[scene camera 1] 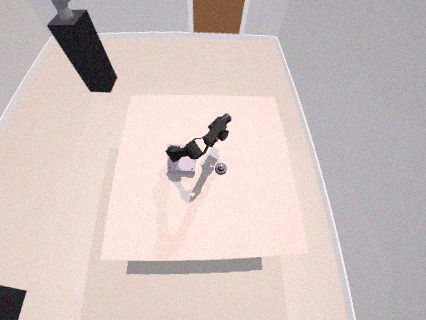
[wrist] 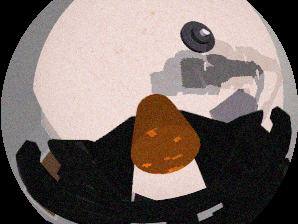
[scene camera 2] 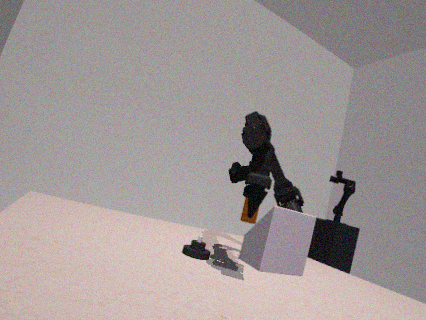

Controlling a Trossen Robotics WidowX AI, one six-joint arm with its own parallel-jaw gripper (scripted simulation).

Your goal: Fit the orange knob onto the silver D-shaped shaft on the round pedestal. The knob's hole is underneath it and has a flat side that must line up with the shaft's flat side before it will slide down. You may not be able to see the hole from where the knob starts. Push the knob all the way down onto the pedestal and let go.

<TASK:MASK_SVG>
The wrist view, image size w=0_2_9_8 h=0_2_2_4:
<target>my gripper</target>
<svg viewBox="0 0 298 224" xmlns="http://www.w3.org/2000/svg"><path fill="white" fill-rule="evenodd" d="M293 129L290 115L282 111L278 105L271 109L270 121L273 127L270 132L261 127L262 109L239 116L229 123L180 109L201 141L196 163L206 188L184 196L156 201L130 201L134 176L130 147L136 116L130 116L97 141L48 140L49 149L61 165L57 176L60 177L59 183L41 165L41 151L33 141L25 140L15 157L20 179L23 180L33 200L40 202L40 205L57 216L67 218L76 224L250 224L269 204L285 177L279 165L289 151ZM222 202L222 208L216 210L213 216L198 221L197 213Z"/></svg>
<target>orange knob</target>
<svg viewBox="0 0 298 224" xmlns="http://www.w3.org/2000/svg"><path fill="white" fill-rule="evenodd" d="M150 93L138 104L132 147L130 147L132 155L130 157L132 157L133 164L140 168L140 171L148 172L150 175L154 175L154 173L156 175L165 175L165 173L177 172L178 169L186 167L186 165L189 165L196 159L198 151L200 151L201 141L198 139L197 132L194 131L192 125L188 123L180 109L177 108L177 105L169 97L158 95L158 93Z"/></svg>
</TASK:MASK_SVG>
